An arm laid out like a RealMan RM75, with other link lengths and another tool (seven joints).
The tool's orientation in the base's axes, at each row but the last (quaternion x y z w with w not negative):
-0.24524, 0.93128, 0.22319, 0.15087
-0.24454, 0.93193, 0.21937, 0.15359
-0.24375, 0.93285, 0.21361, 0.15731
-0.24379, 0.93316, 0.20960, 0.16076
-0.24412, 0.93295, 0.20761, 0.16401
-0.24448, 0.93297, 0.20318, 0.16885
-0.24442, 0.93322, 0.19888, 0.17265
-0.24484, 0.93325, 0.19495, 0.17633
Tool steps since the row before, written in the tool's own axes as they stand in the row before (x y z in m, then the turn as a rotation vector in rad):
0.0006, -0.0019, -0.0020, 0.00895, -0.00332, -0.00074
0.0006, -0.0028, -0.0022, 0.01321, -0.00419, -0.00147
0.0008, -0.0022, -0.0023, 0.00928, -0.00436, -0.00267
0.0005, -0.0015, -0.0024, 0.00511, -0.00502, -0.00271
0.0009, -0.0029, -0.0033, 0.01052, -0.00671, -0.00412
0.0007, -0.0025, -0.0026, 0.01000, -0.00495, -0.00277
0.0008, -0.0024, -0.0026, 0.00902, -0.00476, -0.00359
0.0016, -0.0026, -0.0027, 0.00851, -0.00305, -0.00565
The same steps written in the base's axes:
0.0002, -0.0027, 0.0008, -0.00585, -0.00644, -0.00400
0.0006, -0.0035, 0.0007, -0.00908, -0.00913, -0.00534
0.0000, -0.0031, 0.0010, -0.00595, -0.00831, -0.00280
-0.0001, -0.0025, 0.0014, -0.00215, -0.00724, -0.00129
0.0001, -0.0042, 0.0016, -0.00603, -0.01133, -0.00280
0.0002, -0.0035, 0.0012, -0.00623, -0.00910, -0.00323
0.0000, -0.0034, 0.0012, -0.00571, -0.00895, -0.00206
-0.0006, -0.0039, 0.0009, -0.00668, -0.00830, 0.00041

